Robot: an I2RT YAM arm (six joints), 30 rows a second.
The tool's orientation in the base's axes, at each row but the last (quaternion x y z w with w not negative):
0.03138, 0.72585, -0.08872, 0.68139
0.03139, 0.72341, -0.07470, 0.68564
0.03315, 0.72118, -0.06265, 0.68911
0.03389, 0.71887, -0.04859, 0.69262
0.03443, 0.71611, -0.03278, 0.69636
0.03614, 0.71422, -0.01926, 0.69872
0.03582, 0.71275, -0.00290, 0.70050
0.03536, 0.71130, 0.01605, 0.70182
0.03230, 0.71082, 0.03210, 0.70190
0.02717, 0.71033, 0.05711, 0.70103
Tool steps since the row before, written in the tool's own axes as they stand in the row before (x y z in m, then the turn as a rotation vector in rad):
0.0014, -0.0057, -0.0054, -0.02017, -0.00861, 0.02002
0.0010, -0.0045, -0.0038, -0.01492, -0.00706, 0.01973
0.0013, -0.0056, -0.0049, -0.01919, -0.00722, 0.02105
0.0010, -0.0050, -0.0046, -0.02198, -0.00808, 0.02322
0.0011, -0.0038, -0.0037, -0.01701, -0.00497, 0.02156
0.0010, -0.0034, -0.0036, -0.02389, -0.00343, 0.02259
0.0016, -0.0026, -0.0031, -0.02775, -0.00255, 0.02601
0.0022, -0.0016, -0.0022, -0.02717, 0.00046, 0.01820
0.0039, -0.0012, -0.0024, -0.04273, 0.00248, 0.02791
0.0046, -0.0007, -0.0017, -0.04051, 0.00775, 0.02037
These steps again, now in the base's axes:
-0.0064, -0.0048, -0.0006, 0.01966, -0.01037, 0.01969
-0.0045, -0.0039, -0.0005, 0.01930, -0.00910, 0.01437
-0.0057, -0.0049, -0.0008, 0.02079, -0.00927, 0.01858
-0.0052, -0.0044, -0.0007, 0.02295, -0.01033, 0.02131
-0.0041, -0.0034, -0.0010, 0.02145, -0.00706, 0.01639
-0.0039, -0.0031, -0.0010, 0.02275, -0.00577, 0.02328
-0.0033, -0.0023, -0.0017, 0.02627, -0.00526, 0.02711
-0.0023, -0.0014, -0.0023, 0.01854, -0.00201, 0.02687
-0.0024, -0.0008, -0.0040, 0.02845, -0.00141, 0.04242
-0.0017, -0.0002, -0.0046, 0.02066, 0.00376, 0.04093

